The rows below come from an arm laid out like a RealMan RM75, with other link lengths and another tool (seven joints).
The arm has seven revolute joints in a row. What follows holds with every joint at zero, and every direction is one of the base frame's. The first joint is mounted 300.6 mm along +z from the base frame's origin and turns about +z. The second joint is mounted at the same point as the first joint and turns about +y. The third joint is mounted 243.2 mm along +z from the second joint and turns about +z. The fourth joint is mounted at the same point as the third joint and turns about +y. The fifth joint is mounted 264.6 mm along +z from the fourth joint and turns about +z. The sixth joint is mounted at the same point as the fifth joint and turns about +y. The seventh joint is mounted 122.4 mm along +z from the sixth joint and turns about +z. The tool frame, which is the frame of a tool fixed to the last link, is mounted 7 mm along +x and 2 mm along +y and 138 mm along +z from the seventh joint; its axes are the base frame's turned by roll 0, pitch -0.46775 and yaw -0.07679 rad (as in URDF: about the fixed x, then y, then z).
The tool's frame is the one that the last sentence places.
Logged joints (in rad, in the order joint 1, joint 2, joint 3, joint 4, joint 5, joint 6, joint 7), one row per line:
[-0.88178, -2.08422, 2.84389, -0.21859, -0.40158, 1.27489, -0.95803]
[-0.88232, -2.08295, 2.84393, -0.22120, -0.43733, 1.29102, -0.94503]
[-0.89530, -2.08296, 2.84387, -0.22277, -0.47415, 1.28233, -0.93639]
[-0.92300, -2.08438, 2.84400, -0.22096, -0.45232, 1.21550, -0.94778]
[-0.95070, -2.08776, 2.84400, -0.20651, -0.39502, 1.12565, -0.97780]
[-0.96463, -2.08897, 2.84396, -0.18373, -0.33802, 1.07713, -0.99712]
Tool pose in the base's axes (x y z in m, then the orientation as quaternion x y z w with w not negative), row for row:
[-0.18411, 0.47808, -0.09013, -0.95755, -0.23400, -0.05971, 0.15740]
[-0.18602, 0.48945, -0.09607, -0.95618, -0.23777, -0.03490, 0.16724]
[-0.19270, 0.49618, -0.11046, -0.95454, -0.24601, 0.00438, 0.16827]
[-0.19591, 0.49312, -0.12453, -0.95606, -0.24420, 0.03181, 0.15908]
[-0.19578, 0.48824, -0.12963, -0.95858, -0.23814, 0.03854, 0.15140]
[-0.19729, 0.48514, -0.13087, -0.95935, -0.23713, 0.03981, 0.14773]
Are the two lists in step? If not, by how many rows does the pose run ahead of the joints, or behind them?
The pose runs 2 rows ahead of the joints: the pose in row i belongs to the joints in row i + 2.
